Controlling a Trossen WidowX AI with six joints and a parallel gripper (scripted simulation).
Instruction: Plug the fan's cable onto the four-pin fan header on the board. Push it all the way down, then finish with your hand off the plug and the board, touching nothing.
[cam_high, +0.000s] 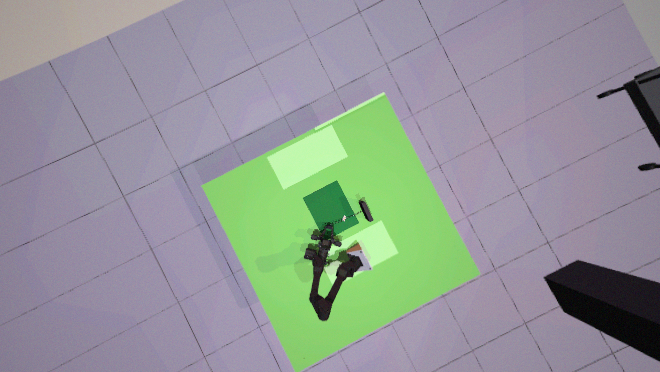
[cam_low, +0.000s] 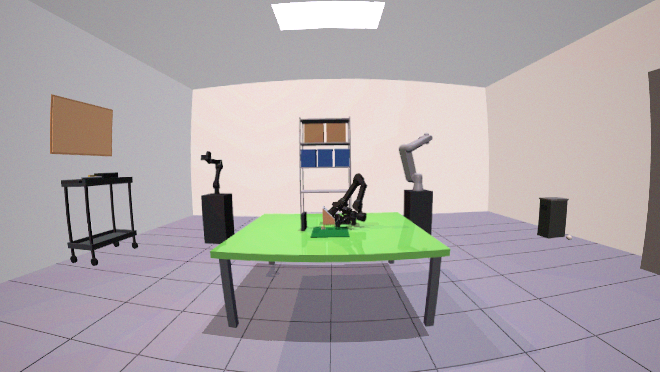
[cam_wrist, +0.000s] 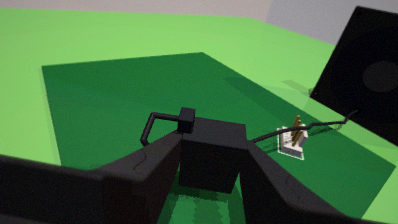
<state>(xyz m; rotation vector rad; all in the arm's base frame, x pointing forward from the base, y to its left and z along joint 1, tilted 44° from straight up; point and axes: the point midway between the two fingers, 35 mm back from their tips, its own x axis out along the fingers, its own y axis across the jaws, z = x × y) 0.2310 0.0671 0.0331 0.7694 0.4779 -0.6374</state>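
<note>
Now: gripper tip 100 mm to the left of the white four-pin header and 50 mm above it. Round my gripper tip: dark green board: 80 mm ahead, 60 mm below, 50 mm to the right; then dark fan plug: 10 mm below; then fan: 230 mm to the right, 20 mm behind, 10 mm above.
</note>
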